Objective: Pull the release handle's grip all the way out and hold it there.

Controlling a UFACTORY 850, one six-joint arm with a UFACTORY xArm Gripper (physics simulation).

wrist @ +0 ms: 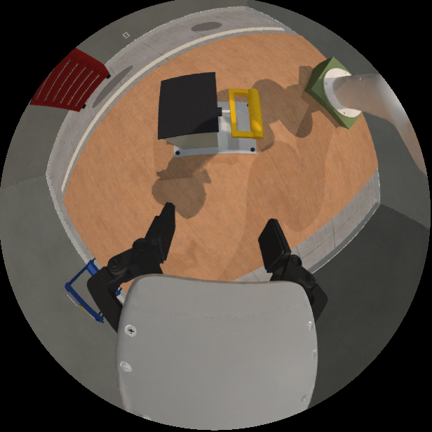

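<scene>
The release handle's yellow grip is a rectangular frame at the upper middle of the wrist view. A short light rod joins it to a box with a black top, on the grip's left. The box stands on a grey base plate with dark bolts at its corners. The grip stands a short way out from the box's right side, over the plate's right part. My gripper is open with nothing between its fingers. It is apart from the handle, which lies beyond the fingertips in the view.
The unit stands on a wooden table top with a grey border. The arm's pale base on a green block is at the upper right. A red slatted object is beyond the left edge. A blue frame is at the lower left.
</scene>
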